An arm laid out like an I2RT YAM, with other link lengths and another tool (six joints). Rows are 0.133 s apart.
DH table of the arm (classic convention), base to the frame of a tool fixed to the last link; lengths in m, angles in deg. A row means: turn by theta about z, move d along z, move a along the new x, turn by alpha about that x. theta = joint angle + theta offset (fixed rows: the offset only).
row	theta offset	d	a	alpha
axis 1	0.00	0.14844	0.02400	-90.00
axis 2	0.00	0.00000	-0.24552	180.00
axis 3	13.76	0.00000	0.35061	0.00
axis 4	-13.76	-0.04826	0.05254	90.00
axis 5	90.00	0.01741	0.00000	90.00
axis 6	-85.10	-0.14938	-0.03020	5.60
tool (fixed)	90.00	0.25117	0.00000	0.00
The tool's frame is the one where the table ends.
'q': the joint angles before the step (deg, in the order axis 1, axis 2, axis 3, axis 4, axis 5, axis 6). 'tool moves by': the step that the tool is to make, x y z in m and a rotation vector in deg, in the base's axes. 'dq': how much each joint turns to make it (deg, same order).
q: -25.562 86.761 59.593 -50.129 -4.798 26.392
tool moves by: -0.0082 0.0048 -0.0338 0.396 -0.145 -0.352
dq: 0.022 0.078 -5.738 5.816 -0.327 0.459
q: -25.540 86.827 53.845 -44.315 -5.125 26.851
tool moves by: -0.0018 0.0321 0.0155 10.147 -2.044 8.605
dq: 1.969 -0.049 0.943 -4.227 -11.169 -4.654
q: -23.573 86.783 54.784 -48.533 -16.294 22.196
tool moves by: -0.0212 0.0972 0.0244 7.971 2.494 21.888
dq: 13.926 -0.390 2.030 -9.740 -7.672 -7.713
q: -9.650 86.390 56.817 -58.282 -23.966 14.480
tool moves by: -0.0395 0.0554 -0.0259 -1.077 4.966 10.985
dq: 10.340 -0.297 -5.015 -0.417 1.464 -0.697
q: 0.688 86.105 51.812 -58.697 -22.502 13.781
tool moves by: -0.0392 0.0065 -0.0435 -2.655 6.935 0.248
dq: 2.122 -0.085 -8.470 2.200 2.229 2.275
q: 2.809 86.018 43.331 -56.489 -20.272 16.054
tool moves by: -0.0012 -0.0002 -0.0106 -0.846 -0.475 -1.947
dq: 0.001 -0.005 -1.670 2.845 0.568 2.188
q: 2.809 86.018 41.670 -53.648 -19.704 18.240
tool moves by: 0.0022 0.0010 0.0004 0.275 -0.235 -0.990
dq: 0.006 -0.009 0.080 0.503 -0.394 1.012
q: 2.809 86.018 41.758 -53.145 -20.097 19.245
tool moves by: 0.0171 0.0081 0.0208 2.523 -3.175 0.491
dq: 0.808 -0.007 3.861 -0.524 -2.361 0.088
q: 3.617 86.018 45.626 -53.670 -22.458 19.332
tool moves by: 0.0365 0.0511 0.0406 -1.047 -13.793 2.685
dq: 9.072 -0.030 8.860 6.956 3.410 6.536
